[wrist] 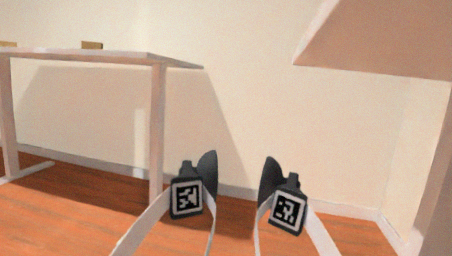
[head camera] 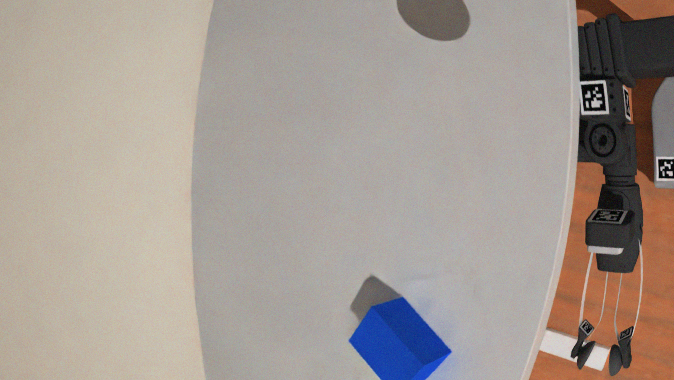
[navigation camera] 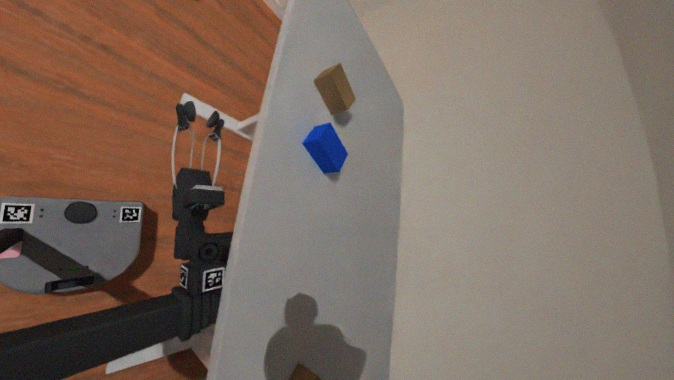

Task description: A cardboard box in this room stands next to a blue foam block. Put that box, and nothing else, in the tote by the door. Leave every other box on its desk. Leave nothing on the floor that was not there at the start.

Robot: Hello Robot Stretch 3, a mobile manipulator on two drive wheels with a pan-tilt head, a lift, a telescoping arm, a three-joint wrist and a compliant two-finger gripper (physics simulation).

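Pixels of known places: gripper, fingertip midpoint: (head camera: 597, 370) (navigation camera: 202, 106); robot's base, origin of the base link: (navigation camera: 81, 211).
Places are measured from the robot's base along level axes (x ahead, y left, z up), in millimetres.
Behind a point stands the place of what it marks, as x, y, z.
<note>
A blue foam block (head camera: 400, 340) {167, -319, 995} (navigation camera: 326, 149) {176, -312, 995} stands on the near desk (head camera: 350, 175) {14, -442, 951} (navigation camera: 310, 225) {17, -324, 950}. A brown cardboard box (navigation camera: 336, 90) {321, -339, 995} stands next to it, a little apart, toward the far end of the desk in the navigation view. My gripper (head camera: 600, 356) {254, -147, 796} (navigation camera: 201, 115) {254, -147, 796} (wrist: 239, 171) {254, -147, 796} is open and empty. It is beside the desk's long edge, over the floor and lower than the desk top, whose underside shows at the upper right of the wrist view. The tote does not show in these views.
Part of another brown box (navigation camera: 303, 373) {-266, -297, 973} shows at the navigation view's bottom edge. In the wrist view, another desk (wrist: 125, 56) carries two brown boxes (wrist: 92, 45) (wrist: 7, 44). The near desk's white foot (head camera: 557, 344) {567, -474, 26} (navigation camera: 230, 122) {564, -542, 25} lies below the fingers. A wall runs behind the near desk.
</note>
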